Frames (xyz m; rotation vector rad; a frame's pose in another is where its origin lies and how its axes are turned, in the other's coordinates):
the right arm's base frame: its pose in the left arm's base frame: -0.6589 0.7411 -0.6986 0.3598 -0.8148 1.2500
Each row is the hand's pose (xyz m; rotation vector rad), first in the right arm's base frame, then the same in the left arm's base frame.
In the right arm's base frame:
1: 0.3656 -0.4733 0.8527 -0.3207 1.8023 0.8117
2: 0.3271 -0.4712 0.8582 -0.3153 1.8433 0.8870
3: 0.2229 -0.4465 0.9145 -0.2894 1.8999 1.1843
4: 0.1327 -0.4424 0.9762 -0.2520 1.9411 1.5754
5: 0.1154 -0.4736 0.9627 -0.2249 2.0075 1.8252
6: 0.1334 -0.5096 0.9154 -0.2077 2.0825 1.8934
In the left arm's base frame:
1: -0.4798 0.2940 0.2249 -1.3654 0.5206 1.5120
2: -0.4871 0.2644 0.2007 -1.4258 0.5626 1.5495
3: -0.5390 0.1630 0.1598 -1.6110 0.6435 1.7298
4: -0.5722 0.0615 0.1362 -1.8548 0.7486 1.9541
5: -0.5399 0.0487 0.1205 -2.0422 0.8789 2.0523
6: -0.4883 0.0809 0.1079 -2.1168 0.9827 2.0421

